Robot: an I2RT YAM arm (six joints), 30 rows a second.
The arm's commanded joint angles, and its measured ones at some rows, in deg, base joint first. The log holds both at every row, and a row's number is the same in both.
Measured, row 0:
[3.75, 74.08, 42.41, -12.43, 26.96, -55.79]
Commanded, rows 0 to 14:
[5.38, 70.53, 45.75, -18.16, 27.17, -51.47]
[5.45, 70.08, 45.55, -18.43, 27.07, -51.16]
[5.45, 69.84, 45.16, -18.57, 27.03, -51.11]
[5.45, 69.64, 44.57, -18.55, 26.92, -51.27]
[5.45, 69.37, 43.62, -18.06, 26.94, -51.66]
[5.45, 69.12, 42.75, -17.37, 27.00, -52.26]
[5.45, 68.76, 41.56, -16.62, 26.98, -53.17]
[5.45, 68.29, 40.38, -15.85, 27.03, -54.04]
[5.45, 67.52, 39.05, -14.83, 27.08, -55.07]
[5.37, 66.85, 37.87, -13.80, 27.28, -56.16]
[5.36, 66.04, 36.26, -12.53, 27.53, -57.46]
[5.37, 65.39, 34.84, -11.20, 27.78, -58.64]
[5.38, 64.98, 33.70, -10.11, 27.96, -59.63]
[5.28, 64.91, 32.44, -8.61, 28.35, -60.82]
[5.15, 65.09, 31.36, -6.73, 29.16, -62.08]
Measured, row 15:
[5.41, 66.32, 32.95, -12.29, 27.20, -57.98]
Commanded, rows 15 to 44:
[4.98, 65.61, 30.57, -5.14, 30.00, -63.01]
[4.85, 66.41, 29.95, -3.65, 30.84, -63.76]
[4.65, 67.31, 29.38, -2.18, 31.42, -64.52]
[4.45, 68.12, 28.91, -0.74, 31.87, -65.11]
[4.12, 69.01, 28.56, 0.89, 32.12, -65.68]
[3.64, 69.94, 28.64, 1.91, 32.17, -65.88]
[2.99, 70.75, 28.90, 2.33, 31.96, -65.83]
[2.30, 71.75, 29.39, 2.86, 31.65, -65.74]
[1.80, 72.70, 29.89, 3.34, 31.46, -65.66]
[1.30, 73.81, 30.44, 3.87, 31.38, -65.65]
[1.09, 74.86, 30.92, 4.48, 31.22, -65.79]
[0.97, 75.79, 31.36, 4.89, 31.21, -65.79]
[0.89, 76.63, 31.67, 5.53, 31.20, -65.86]
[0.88, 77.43, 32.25, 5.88, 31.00, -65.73]
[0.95, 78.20, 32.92, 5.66, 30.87, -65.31]
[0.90, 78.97, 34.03, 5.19, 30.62, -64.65]
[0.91, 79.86, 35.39, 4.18, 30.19, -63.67]
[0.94, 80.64, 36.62, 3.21, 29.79, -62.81]
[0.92, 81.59, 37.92, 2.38, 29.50, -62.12]
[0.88, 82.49, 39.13, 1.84, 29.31, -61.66]
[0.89, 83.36, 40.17, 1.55, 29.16, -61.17]
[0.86, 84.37, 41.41, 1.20, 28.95, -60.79]
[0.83, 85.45, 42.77, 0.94, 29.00, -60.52]
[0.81, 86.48, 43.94, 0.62, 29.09, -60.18]
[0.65, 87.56, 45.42, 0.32, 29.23, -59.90]
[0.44, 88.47, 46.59, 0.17, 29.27, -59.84]
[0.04, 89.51, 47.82, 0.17, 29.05, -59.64]
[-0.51, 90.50, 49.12, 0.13, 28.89, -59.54]
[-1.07, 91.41, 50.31, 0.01, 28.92, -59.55]
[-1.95, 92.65, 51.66, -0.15, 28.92, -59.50]
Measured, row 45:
[-0.30, 90.74, 48.38, 0.86, 28.80, -61.47]
